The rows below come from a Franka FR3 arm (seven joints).
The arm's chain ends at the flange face. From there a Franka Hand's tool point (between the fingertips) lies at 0.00 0.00 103.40 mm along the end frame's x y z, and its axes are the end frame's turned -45 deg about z.
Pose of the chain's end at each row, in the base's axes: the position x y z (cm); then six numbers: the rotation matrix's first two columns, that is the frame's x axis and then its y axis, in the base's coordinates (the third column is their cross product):
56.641, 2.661, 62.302, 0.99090, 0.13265, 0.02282, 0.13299, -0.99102, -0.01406
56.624, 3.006, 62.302, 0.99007, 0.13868, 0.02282, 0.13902, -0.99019, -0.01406
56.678, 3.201, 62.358, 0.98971, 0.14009, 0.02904, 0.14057, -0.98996, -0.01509
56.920, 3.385, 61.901, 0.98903, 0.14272, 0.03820, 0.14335, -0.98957, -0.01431
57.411, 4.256, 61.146, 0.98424, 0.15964, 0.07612, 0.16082, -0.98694, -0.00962
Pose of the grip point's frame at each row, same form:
56.856, 2.836, 51.966, 0.60663, 0.79455, 0.02608, 0.79471, -0.60696, 0.00619
56.837, 3.183, 51.966, 0.60178, 0.79823, 0.02608, 0.79839, -0.60211, 0.00619
56.953, 3.398, 52.024, 0.60043, 0.79907, 0.03120, 0.79923, -0.60095, 0.00986
57.290, 3.588, 51.570, 0.59799, 0.80065, 0.03713, 0.80071, -0.59881, 0.01689
58.172, 4.480, 50.836, 0.58225, 0.81075, 0.06063, 0.80968, -0.58499, 0.04702

